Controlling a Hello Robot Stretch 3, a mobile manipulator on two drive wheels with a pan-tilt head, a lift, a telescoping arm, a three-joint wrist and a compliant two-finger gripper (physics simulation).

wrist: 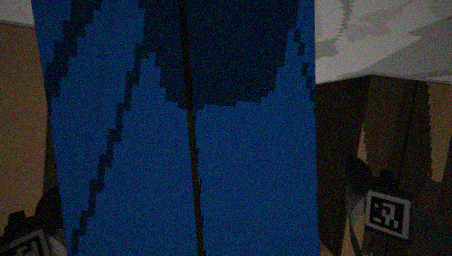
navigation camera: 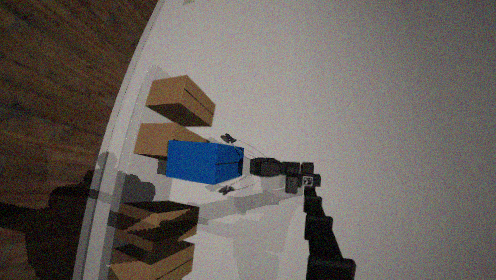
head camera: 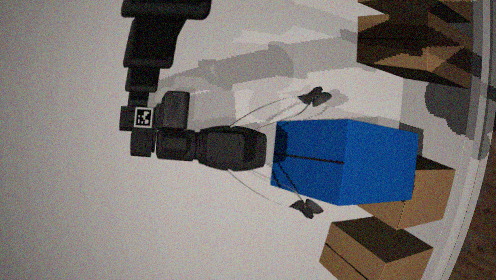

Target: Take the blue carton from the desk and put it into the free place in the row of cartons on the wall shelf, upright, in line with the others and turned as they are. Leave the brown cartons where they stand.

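Places are measured from the robot's base along level axes (x ahead, y left, z up), in millimetres.
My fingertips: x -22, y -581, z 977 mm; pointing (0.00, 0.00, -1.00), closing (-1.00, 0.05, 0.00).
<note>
Behind a point stands the place of what it marks.
The blue carton [head camera: 380, 162] {x -7, y -450, z 952 mm} [navigation camera: 190, 160] {x -1, y -450, z 943 mm} [wrist: 255, 175] is between brown cartons of the row, with its seamed face toward the gripper. In the head and navigation views it overlaps one brown carton and reaches farther toward the gripper than its neighbours. What it rests on is hidden. My gripper [head camera: 310, 151] {x -22, y -581, z 977 mm} [navigation camera: 227, 164] {x -22, y -581, z 977 mm} [wrist: 212, 192] {x -22, y -581, z 977 mm} is open, with one fingertip on each side of the carton's seamed end and a gap visible beside it. Brown cartons [head camera: 430, 190] [navigation camera: 182, 100] [wrist: 20, 100] stand on both sides of it.
Darker, shadowed brown cartons [head camera: 390, 30] [navigation camera: 170, 265] [wrist: 395, 125] stand on the arm's side of the blue carton. The outstretched arm [head camera: 152, 42] {x -87, y -304, z 1300 mm} [navigation camera: 322, 240] {x -87, y -283, z 1296 mm} runs beside the pale wall. Wooden floor [head camera: 482, 250] {x 360, y -669, z 0 mm} [navigation camera: 60, 60] {x 490, y -431, z 0 mm} shows past a pale edge beyond the row.
</note>
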